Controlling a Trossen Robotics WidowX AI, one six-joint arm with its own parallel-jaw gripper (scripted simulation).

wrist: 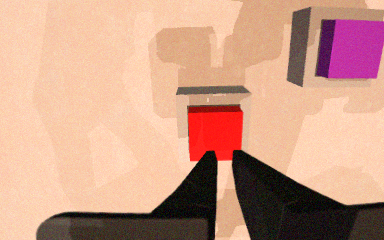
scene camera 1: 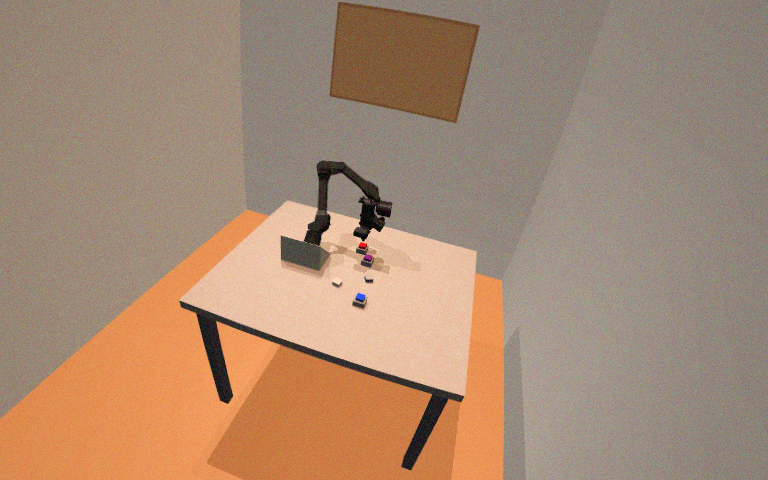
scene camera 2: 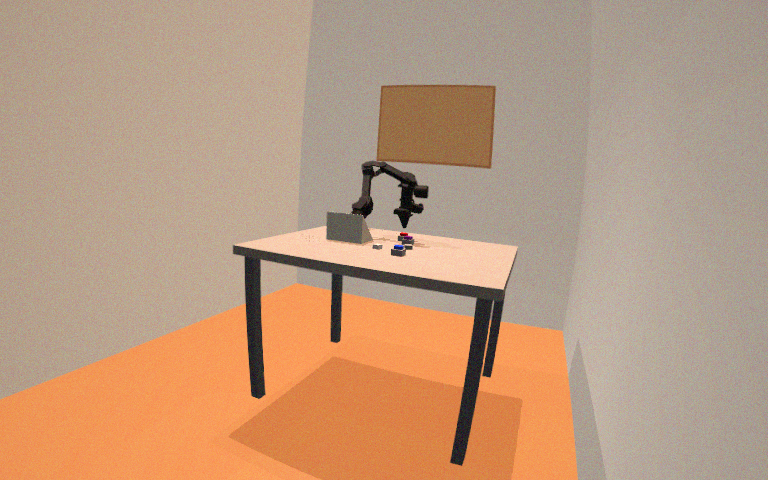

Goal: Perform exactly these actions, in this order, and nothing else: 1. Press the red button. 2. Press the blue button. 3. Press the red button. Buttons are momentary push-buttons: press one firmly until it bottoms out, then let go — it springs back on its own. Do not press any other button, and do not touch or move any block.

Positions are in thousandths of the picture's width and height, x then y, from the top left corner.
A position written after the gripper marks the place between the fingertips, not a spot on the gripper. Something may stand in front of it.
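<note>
From the wrist camera you'd see the gripper (wrist: 582, 660), which is shut and holds nothing, and there's a red button (wrist: 572, 535) too.
</note>
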